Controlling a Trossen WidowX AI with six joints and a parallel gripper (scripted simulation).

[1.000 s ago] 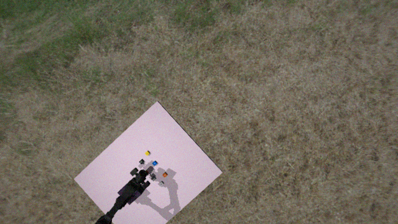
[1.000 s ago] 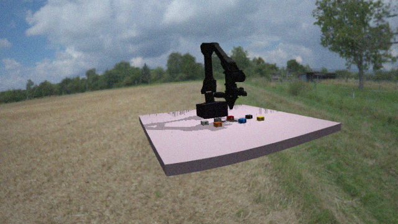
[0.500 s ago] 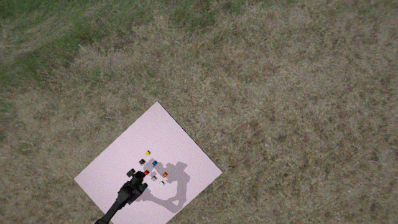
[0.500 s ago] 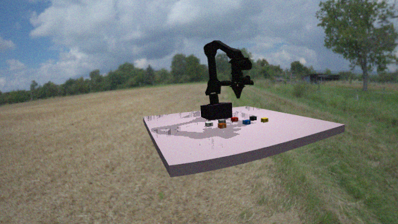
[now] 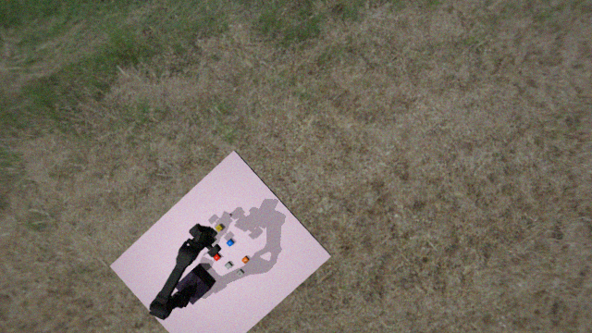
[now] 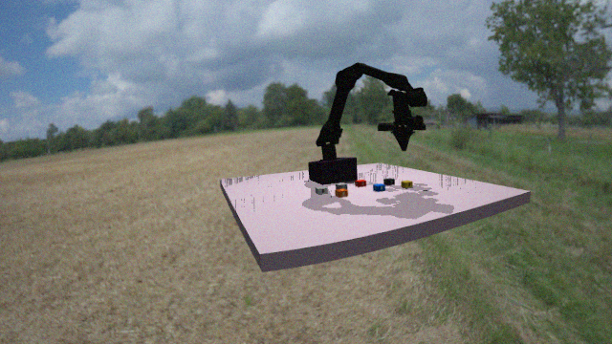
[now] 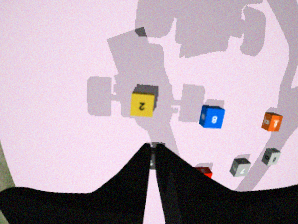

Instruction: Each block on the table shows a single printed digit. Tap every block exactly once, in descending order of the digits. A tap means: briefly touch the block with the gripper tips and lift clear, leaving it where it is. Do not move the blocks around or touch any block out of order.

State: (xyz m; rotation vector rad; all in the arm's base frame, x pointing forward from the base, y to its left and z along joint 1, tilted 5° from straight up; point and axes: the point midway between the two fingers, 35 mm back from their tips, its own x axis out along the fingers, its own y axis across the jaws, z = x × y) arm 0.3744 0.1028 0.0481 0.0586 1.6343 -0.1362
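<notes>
Right now my gripper tip is 120 mm above the yellow block, 10 mm to the right of it and 10 mm short of it. Round my gripper tip: red block (140 mm behind, 120 mm below, 100 mm to the right); blue block (120 mm below, 110 mm to the right, 20 mm behind); black block (120 mm below, 90 mm behind).
</notes>
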